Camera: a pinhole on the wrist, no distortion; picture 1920 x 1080 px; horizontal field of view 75.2 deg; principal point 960.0 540.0 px. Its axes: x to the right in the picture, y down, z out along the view. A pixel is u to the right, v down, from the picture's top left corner.
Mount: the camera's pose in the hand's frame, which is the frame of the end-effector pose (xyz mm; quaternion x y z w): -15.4 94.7 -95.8 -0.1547 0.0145 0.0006 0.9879
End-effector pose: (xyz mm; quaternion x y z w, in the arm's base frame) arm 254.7 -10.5 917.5 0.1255 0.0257 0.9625 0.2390
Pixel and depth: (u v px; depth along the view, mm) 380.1 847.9 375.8
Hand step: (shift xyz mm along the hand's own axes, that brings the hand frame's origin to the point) -180.0 298.5 238.5
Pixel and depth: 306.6 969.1 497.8
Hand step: -263.0 410.9 333.1
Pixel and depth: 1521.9 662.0 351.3
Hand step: 152.7 234.3 223.5
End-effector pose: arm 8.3 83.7 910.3 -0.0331 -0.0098 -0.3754 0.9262
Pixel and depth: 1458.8 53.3 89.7
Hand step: 23.2 88.7 -0.8
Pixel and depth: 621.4 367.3 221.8
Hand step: -69.1 133.4 126.4
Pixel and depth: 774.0 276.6 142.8
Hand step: -32.5 109.7 49.9
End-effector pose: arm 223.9 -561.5 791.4 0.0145 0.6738 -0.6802 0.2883
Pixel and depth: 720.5 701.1 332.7
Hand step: -70.1 237.5 209.5
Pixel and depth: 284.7 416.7 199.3
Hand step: -117.5 137.2 103.0
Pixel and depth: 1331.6 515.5 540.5
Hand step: 161.1 249.3 417.2
